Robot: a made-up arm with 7 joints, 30 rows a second.
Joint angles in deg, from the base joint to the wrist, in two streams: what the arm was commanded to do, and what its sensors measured. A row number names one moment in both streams.
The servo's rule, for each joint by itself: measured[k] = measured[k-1] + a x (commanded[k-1-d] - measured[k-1]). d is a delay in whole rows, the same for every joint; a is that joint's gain. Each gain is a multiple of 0.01, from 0.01 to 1. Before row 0 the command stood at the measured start. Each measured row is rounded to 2 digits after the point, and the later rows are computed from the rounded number. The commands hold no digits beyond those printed.
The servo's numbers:
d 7
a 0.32 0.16 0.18 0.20 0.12 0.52 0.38
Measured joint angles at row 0: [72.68, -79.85, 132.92, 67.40, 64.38, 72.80, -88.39]
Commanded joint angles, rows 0 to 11: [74.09, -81.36, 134.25, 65.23, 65.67, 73.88, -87.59]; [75.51, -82.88, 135.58, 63.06, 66.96, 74.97, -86.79]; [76.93, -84.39, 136.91, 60.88, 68.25, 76.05, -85.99]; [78.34, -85.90, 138.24, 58.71, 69.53, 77.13, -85.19]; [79.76, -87.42, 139.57, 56.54, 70.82, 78.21, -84.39]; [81.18, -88.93, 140.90, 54.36, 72.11, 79.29, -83.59]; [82.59, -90.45, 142.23, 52.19, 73.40, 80.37, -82.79]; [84.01, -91.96, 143.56, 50.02, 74.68, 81.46, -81.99]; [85.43, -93.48, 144.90, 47.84, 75.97, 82.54, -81.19]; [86.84, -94.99, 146.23, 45.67, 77.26, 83.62, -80.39]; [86.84, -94.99, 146.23, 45.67, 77.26, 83.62, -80.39]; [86.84, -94.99, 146.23, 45.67, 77.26, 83.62, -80.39]
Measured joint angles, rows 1 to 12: [72.68, -79.85, 132.92, 67.40, 64.38, 72.80, -88.39]; [72.68, -79.85, 132.92, 67.40, 64.38, 72.80, -88.39]; [72.68, -79.85, 132.92, 67.40, 64.38, 72.80, -88.39]; [72.68, -79.85, 132.92, 67.40, 64.38, 72.80, -88.39]; [72.68, -79.85, 132.92, 67.40, 64.38, 72.80, -88.39]; [72.68, -79.85, 132.92, 67.40, 64.38, 72.80, -88.39]; [72.68, -79.85, 132.92, 67.40, 64.38, 72.80, -88.39]; [73.13, -80.09, 133.16, 66.97, 64.53, 73.36, -88.09]; [73.89, -80.54, 133.60, 66.19, 64.82, 74.20, -87.60]; [74.86, -81.16, 134.20, 65.13, 65.23, 75.16, -86.99]; [75.97, -81.92, 134.93, 63.85, 65.75, 76.18, -86.31]; [77.18, -82.80, 135.77, 62.39, 66.36, 77.24, -85.58]
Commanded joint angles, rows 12 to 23: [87.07, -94.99, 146.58, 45.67, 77.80, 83.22, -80.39]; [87.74, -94.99, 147.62, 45.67, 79.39, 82.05, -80.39]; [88.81, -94.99, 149.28, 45.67, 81.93, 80.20, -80.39]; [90.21, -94.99, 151.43, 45.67, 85.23, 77.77, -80.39]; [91.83, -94.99, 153.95, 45.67, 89.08, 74.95, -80.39]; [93.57, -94.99, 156.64, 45.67, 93.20, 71.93, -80.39]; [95.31, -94.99, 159.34, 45.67, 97.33, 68.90, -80.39]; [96.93, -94.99, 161.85, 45.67, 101.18, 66.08, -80.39]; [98.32, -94.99, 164.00, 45.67, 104.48, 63.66, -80.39]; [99.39, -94.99, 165.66, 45.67, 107.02, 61.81, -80.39]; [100.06, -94.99, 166.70, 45.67, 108.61, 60.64, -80.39]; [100.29, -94.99, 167.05, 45.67, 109.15, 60.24, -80.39]
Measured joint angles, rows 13 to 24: [78.46, -83.78, 136.69, 60.78, 67.05, 78.31, -84.82]; [79.78, -84.85, 137.69, 59.06, 67.81, 79.38, -84.05]; [81.13, -85.99, 138.75, 57.25, 68.63, 80.46, -83.27]; [82.51, -87.19, 139.86, 55.37, 69.51, 81.54, -82.48]; [83.90, -88.44, 141.01, 53.43, 70.44, 82.62, -81.69]; [84.84, -89.49, 141.95, 51.88, 71.26, 83.14, -81.20]; [85.48, -90.37, 142.72, 50.64, 71.98, 83.39, -80.89]; [85.99, -91.11, 143.41, 49.65, 72.68, 83.30, -80.70]; [86.55, -91.73, 144.17, 48.85, 73.49, 82.65, -80.58]; [87.27, -92.25, 145.09, 48.21, 74.50, 81.38, -80.51]; [88.21, -92.69, 146.23, 47.70, 75.79, 79.50, -80.46]; [89.37, -93.06, 147.62, 47.29, 77.38, 77.13, -80.43]
